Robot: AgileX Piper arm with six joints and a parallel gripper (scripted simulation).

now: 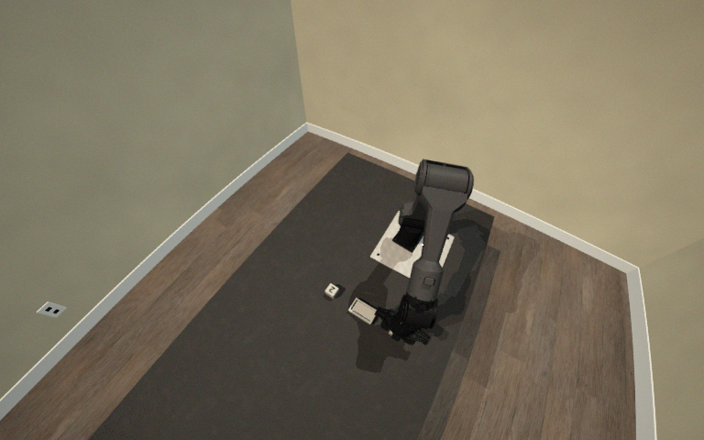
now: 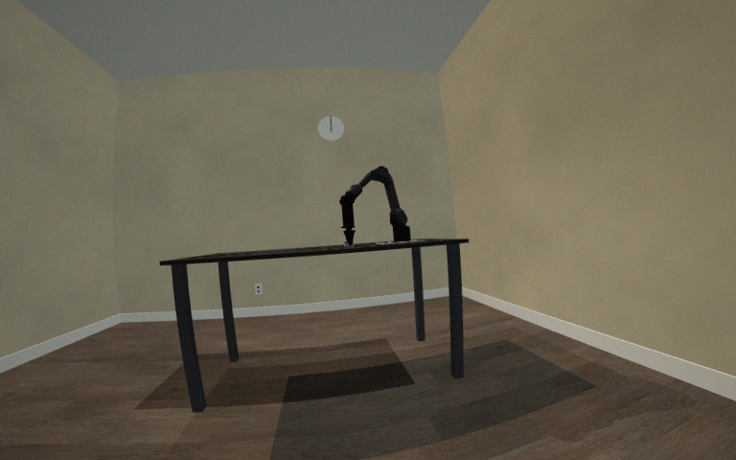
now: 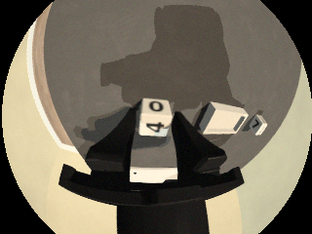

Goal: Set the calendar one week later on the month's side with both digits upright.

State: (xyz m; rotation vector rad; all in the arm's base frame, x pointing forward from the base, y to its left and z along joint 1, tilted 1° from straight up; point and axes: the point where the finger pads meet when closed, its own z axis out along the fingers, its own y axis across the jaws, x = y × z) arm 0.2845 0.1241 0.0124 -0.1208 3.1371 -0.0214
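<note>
Now: the white tray 10 mm ahead of my hand, 110 mm to the right of it and 10 mm below it.
</note>
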